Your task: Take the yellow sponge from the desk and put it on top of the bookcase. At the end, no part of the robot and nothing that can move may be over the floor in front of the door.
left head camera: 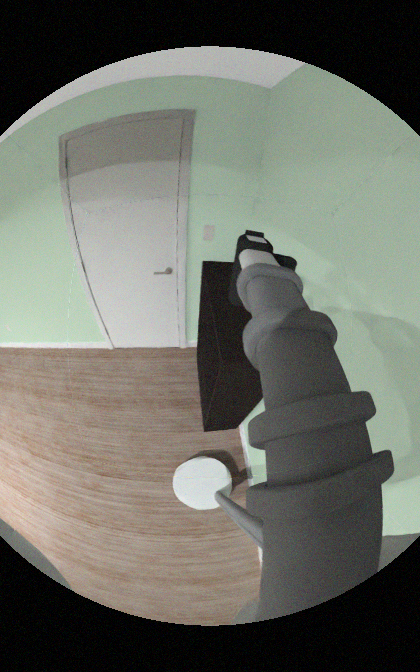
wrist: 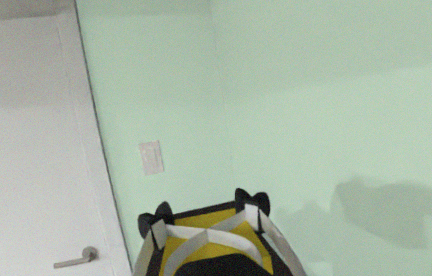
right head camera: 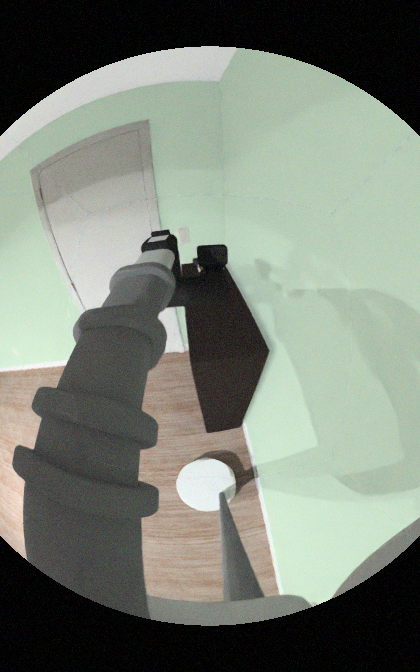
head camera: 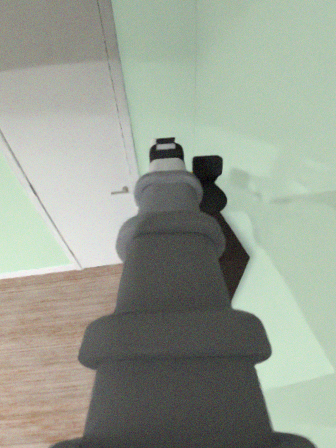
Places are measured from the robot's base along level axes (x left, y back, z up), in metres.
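Where they show: gripper, fingertip midpoint: (wrist: 204,210) (head camera: 190,170).
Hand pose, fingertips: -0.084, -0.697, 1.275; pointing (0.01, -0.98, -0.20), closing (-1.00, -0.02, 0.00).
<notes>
After its pixels a point has its place, as x, y, z.
The yellow sponge (wrist: 202,218) @(-0.081, -0.677, 1.277) sits between the two fingertips of my gripper (wrist: 204,210) @(-0.084, -0.697, 1.275), at the bottom of the wrist view. The gripper is shut on it. The wrist camera looks level towards the room corner. The dark bookcase (head camera: 235,255) @(-0.232, -0.487, 1.030) (left head camera: 212,325) (right head camera: 222,320) stands against the right-hand wall near that corner. In the right head view the black wrist is above the far part of its top. The fingers and most of the sponge are hidden in the head views, so the sponge's height over the bookcase cannot be told. The desk does not show.
The white door (head camera: 60,150) @(0.729, -1.275, 1.253) (left head camera: 125,225) (right head camera: 95,215) (wrist: 40,150) @(0.424, -1.314, 1.286) is in the far wall, left of the bookcase. A white round disc (left head camera: 197,482) (right head camera: 200,484) with a grey pole is on the floor before the bookcase's near end. Green walls meet behind the bookcase.
</notes>
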